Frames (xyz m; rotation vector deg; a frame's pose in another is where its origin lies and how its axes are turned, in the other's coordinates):
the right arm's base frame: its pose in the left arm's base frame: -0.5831 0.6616 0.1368 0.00 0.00 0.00
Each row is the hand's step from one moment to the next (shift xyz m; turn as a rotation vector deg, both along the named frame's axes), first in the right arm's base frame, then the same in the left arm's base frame.
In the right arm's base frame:
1: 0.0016 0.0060 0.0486 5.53 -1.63 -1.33
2: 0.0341 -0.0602 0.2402 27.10 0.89 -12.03
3: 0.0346 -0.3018 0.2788 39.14 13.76 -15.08
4: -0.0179 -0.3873 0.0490 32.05 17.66 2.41
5: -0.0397 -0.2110 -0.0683 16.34 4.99 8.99
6: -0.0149 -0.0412 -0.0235 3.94 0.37 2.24
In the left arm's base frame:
1: 0.0016 0.0060 0.0486 5.53 -1.63 -1.33
2: 0.0341 -0.0602 0.2402 27.10 0.89 -12.03
3: 0.0346 -0.3018 0.2788 39.14 13.76 -15.08
4: -0.0179 -0.3873 0.0490 32.05 17.66 2.41
5: -0.0397 -0.2110 -0.0683 16.34 4.99 8.99
6: -0.0149 -0.0412 -0.0235 3.94 0.37 2.24

